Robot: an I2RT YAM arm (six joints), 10 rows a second.
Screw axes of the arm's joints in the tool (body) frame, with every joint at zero. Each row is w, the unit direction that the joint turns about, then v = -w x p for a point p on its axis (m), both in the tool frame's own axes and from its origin. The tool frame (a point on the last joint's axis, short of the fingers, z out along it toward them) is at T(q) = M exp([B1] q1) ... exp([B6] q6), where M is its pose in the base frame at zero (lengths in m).
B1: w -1 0 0 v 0.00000 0.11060 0.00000
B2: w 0 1 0 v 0.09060 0.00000 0.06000
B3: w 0 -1 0 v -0.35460 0.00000 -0.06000
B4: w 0 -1 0 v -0.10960 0.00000 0.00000
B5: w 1 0 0 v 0.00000 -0.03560 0.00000
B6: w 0 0 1 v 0.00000 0.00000 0.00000
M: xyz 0.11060 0.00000 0.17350 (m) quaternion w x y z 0.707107 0 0.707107 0
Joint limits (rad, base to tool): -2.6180..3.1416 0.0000..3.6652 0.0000..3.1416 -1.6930..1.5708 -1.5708..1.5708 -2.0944..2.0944
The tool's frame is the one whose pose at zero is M.
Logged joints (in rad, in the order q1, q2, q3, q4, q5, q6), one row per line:
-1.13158, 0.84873, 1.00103, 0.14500, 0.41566, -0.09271
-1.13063, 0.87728, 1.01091, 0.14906, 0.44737, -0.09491
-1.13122, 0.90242, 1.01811, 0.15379, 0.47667, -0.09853
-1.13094, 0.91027, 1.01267, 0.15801, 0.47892, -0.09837
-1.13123, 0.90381, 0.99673, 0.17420, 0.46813, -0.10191
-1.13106, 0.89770, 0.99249, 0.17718, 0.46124, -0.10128
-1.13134, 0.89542, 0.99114, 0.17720, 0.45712, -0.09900
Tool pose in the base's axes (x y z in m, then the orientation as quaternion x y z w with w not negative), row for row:
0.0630, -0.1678, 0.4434, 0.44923, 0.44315, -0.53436, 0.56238
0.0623, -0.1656, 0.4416, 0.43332, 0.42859, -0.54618, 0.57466
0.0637, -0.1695, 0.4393, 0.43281, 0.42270, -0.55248, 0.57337
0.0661, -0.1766, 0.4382, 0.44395, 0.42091, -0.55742, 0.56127
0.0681, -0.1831, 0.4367, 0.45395, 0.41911, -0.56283, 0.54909
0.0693, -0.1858, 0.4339, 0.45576, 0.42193, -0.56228, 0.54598
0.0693, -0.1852, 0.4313, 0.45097, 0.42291, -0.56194, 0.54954
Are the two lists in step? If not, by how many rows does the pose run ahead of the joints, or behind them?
The pose runs 2 rows behind the joints: the pose in row i belongs to the joints in row i - 2.
